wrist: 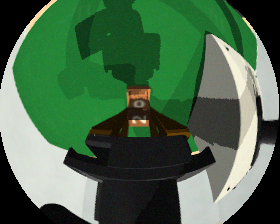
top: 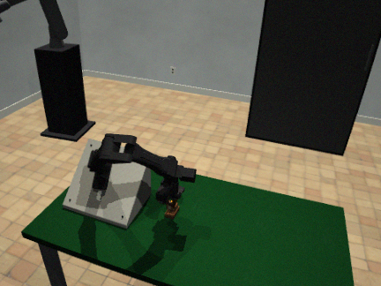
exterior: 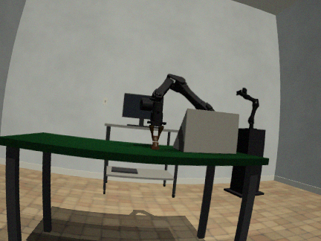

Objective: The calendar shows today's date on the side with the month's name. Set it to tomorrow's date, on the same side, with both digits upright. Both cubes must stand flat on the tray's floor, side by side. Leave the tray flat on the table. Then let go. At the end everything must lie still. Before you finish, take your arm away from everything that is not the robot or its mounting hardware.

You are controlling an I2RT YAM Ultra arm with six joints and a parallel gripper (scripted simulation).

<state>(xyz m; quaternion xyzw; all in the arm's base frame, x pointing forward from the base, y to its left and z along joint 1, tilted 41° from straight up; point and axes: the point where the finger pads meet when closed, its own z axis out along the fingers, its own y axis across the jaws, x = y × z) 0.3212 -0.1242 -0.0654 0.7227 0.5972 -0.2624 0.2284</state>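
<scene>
My gripper is now 50 mm above the wooden calendar tray and 20 mm to the right of it.
</scene>
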